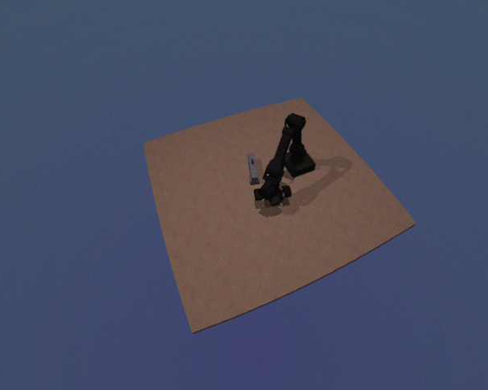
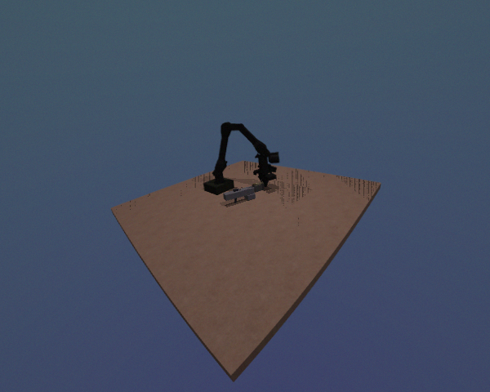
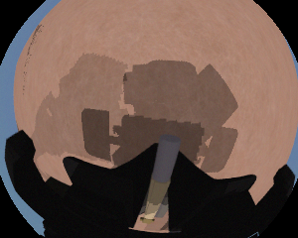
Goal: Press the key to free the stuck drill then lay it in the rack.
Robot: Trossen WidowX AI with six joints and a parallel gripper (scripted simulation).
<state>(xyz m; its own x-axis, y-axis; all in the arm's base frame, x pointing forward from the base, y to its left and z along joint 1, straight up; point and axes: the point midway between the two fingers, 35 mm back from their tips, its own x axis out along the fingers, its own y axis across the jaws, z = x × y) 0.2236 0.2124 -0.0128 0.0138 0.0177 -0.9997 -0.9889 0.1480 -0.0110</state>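
The drill is 1 cm behind my gripper tip, 4 cm to the right of it and 4 cm above it. From my gripper tip the other things lie so: dark block: 1 cm behind, 5 cm to the right, 1 cm above; then grey block: 4 cm ahead, 23 cm to the right, 4 cm above; then dark key: 3 cm ahead, 26 cm to the right, 4 cm above.
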